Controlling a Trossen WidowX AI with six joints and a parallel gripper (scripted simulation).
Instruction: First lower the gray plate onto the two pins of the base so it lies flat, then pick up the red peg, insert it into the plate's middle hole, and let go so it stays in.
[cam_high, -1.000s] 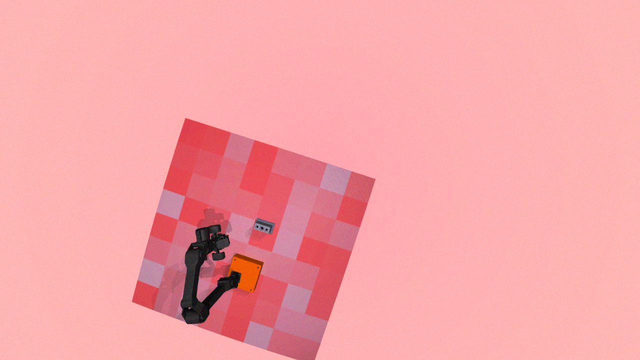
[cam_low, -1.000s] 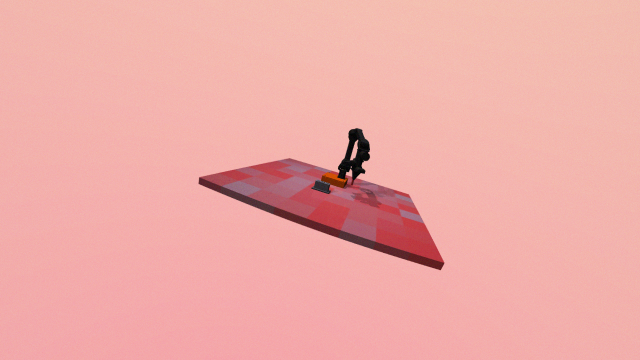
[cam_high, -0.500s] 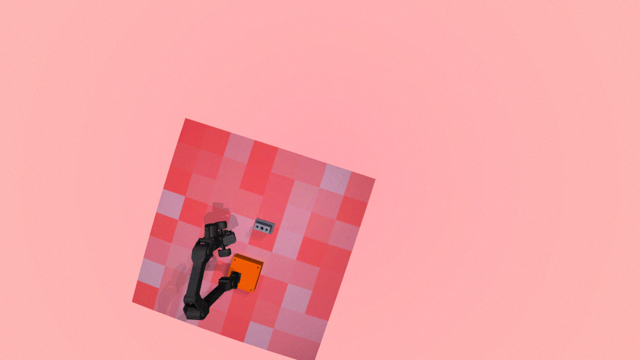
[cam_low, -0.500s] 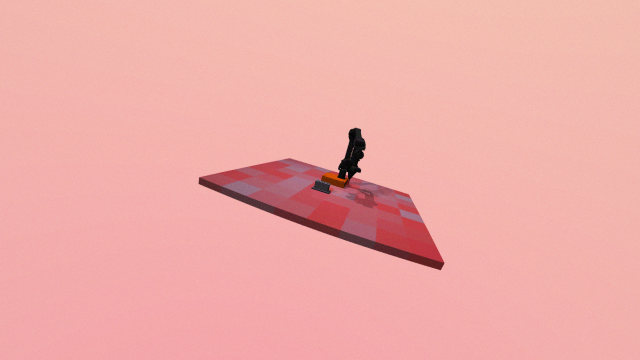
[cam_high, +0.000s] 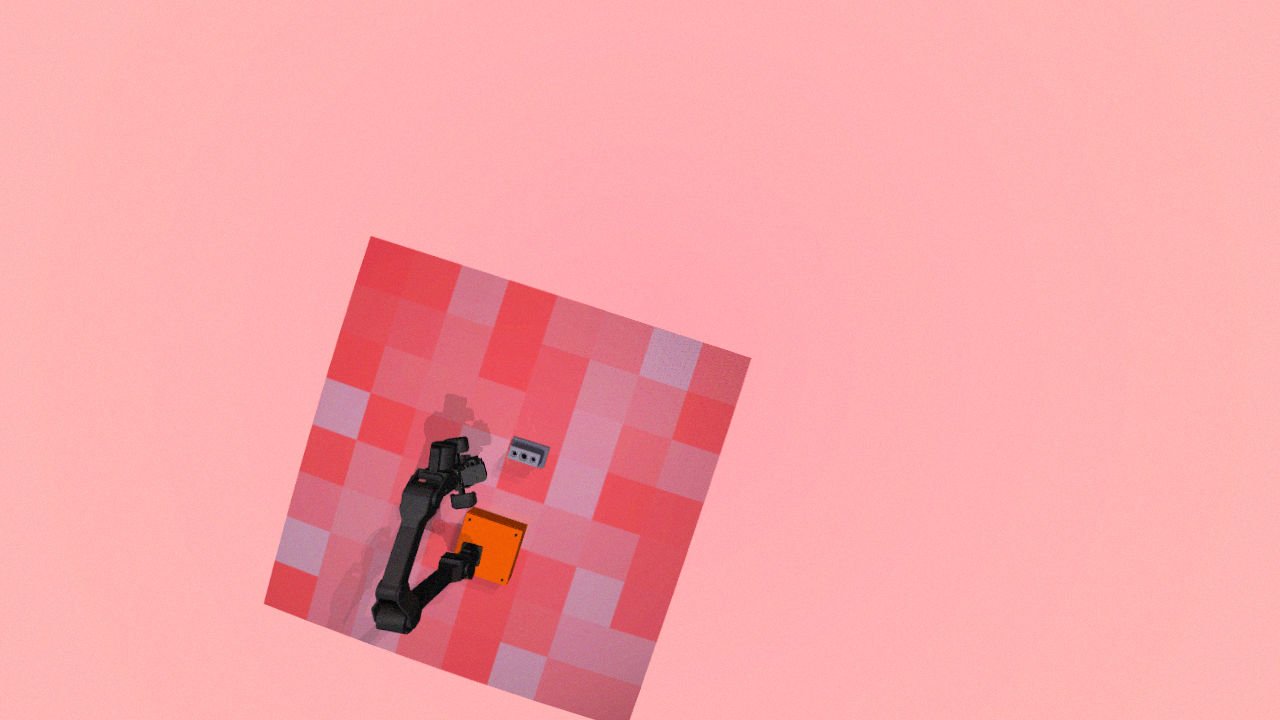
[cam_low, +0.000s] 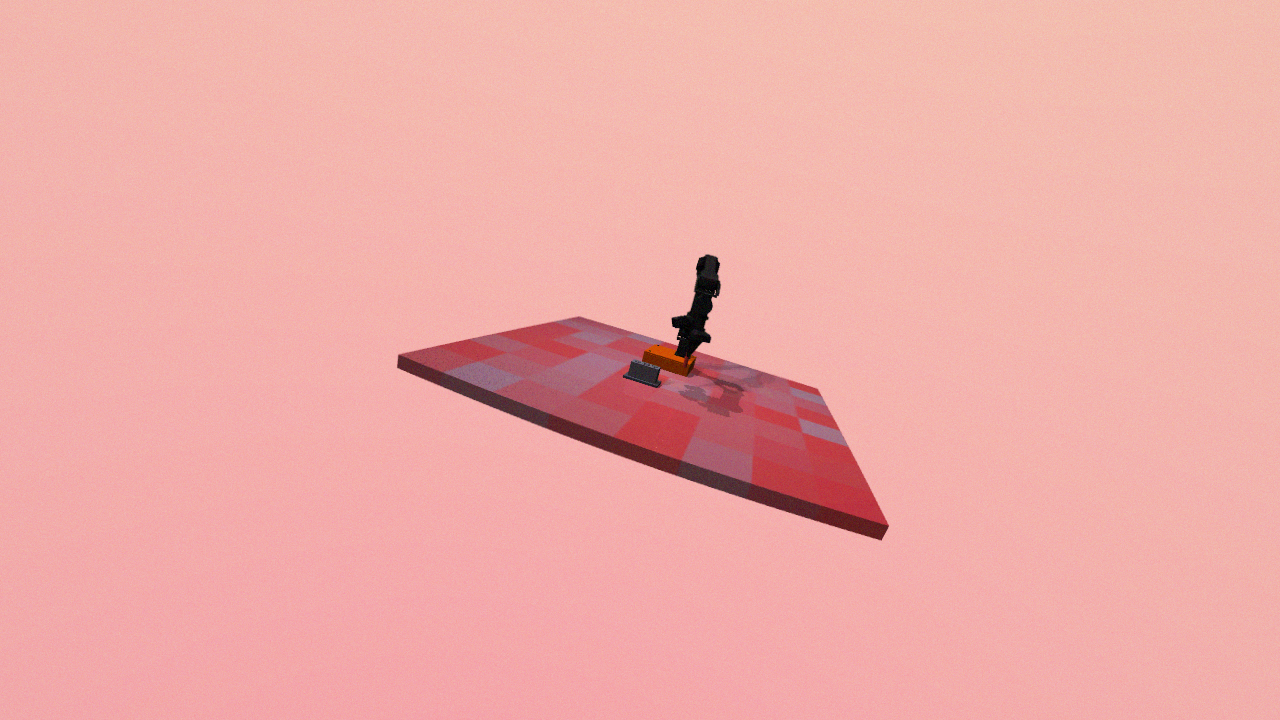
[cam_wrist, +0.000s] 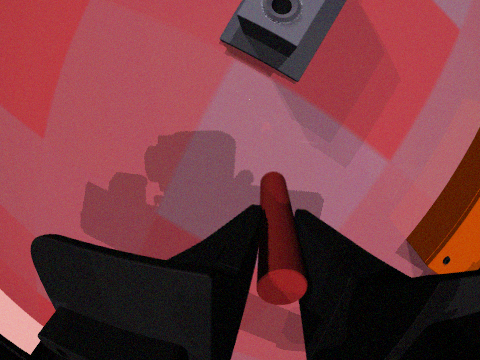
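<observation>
My gripper tip is 4 cm short of the gray plate, 12 cm to the left of it and 7 cm above it. From my gripper tip the other things lie so: base: 4 cm ahead, 12 cm to the right, 11 cm below; red peg: right at my gripper tip.
</observation>
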